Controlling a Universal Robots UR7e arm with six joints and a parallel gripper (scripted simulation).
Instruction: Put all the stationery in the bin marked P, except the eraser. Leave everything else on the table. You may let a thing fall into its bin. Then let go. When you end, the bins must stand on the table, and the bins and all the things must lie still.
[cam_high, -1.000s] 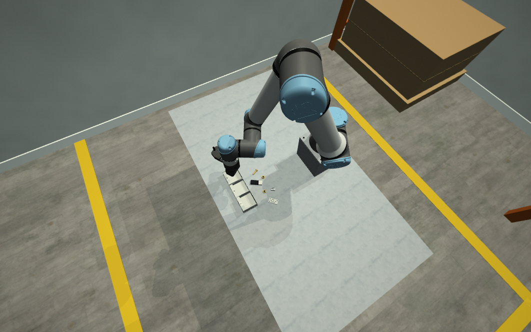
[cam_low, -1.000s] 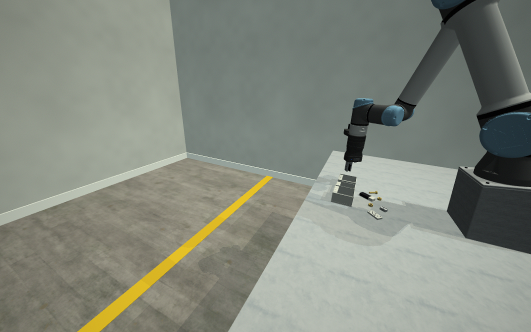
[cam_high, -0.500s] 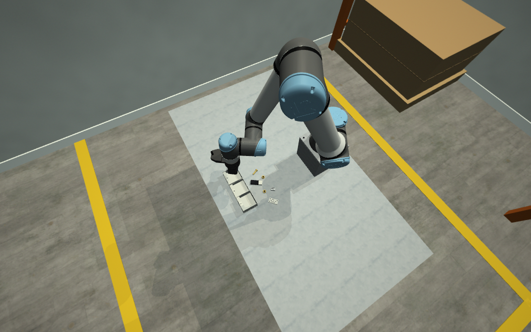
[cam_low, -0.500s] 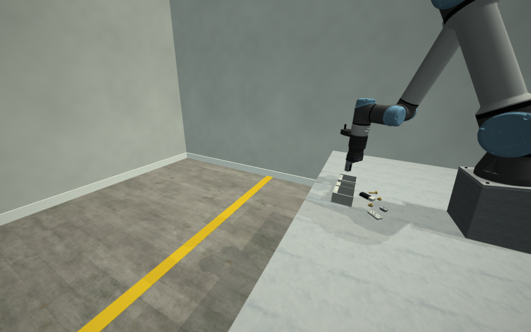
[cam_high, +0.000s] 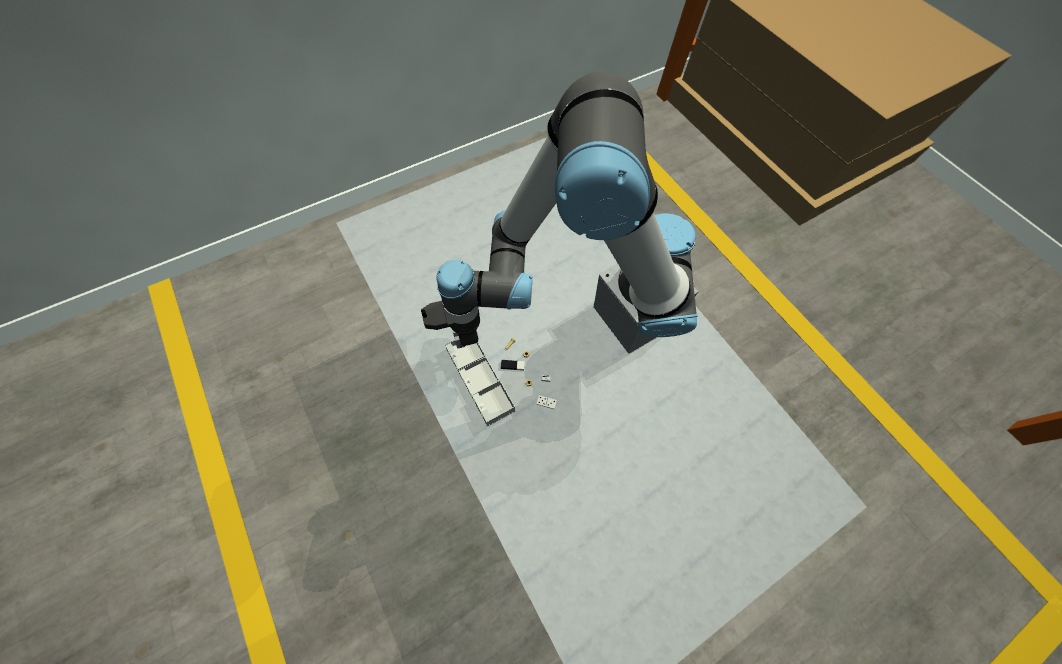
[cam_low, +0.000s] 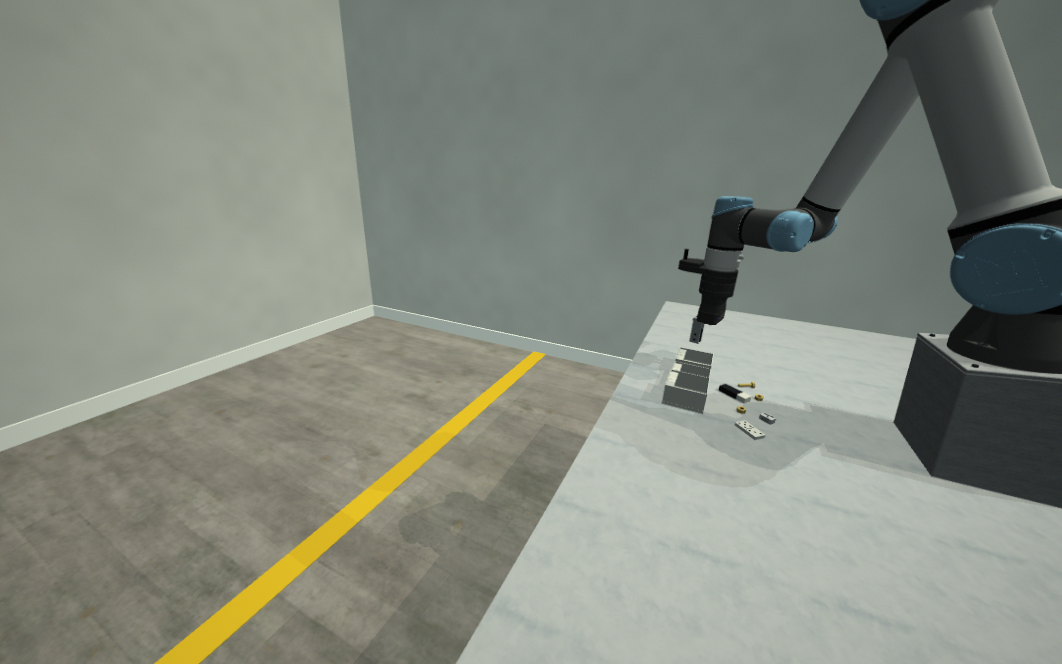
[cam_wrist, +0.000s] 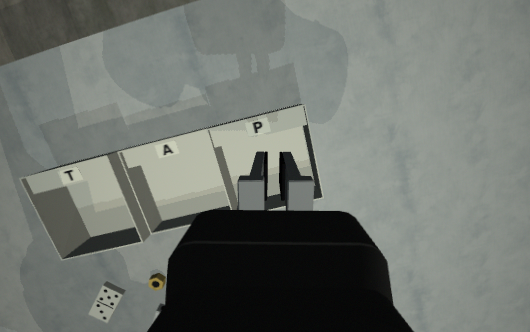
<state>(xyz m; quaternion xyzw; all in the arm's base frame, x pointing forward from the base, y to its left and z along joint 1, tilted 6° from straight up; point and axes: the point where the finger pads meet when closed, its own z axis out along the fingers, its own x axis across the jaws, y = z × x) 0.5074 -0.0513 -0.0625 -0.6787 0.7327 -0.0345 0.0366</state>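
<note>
Right now the bin is 20 mm behind my hand, 90 mm to the left of it and 70 mm below it. The rest, counted from my hand: grey pencil sharpener: 190 mm behind, 140 mm to the left, 90 mm below; then black-and-white eraser: 130 mm behind, 80 mm to the left, 90 mm below; then brass bolt: 140 mm behind, 10 mm to the left, 90 mm below.
</note>
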